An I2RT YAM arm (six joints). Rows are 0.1 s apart.
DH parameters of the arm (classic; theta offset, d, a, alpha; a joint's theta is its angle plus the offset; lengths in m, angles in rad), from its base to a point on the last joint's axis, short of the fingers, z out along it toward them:
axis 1: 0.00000 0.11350 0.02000 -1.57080
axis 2: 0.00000 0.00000 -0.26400 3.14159
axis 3: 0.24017 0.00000 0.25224 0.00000
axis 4: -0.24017 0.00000 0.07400 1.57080
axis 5: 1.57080 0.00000 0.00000 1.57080
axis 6: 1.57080 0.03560 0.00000 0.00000
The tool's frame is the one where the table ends.
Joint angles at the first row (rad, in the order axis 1, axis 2, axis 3, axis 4, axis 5, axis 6):
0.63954, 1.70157, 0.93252, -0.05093, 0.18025, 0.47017
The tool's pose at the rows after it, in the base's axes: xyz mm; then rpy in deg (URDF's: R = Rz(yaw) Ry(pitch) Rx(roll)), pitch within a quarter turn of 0, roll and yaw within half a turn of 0:
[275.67 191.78 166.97 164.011 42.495 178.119]
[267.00 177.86 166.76 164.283 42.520 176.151]
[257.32 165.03 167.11 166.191 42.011 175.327]
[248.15 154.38 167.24 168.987 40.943 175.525]
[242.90 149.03 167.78 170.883 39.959 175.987]
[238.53 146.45 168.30 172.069 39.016 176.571]
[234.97 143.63 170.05 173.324 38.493 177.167]
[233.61 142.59 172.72 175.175 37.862 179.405]
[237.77 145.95 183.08 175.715 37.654 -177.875]
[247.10 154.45 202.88 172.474 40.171 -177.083]
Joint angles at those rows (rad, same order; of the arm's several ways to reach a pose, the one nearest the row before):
0.62695, 1.66379, 0.87833, -0.01926, 0.18138, 0.47741
0.60940, 1.61041, 0.82075, -0.01926, 0.19741, 0.49000
0.59606, 1.55660, 0.77534, -0.05170, 0.22336, 0.49803
0.58654, 1.51084, 0.74406, -0.10431, 0.24893, 0.50146
0.58271, 1.48642, 0.73301, -0.14706, 0.26227, 0.50298
0.58421, 1.46962, 0.72727, -0.18138, 0.26721, 0.50487
0.58385, 1.45135, 0.72387, -0.21305, 0.27561, 0.50221
0.58346, 1.44254, 0.73298, -0.24773, 0.27599, 0.47703
0.58272, 1.44255, 0.77840, -0.29012, 0.25502, 0.43852
0.58460, 1.44256, 0.84553, -0.29010, 0.21420, 0.40913

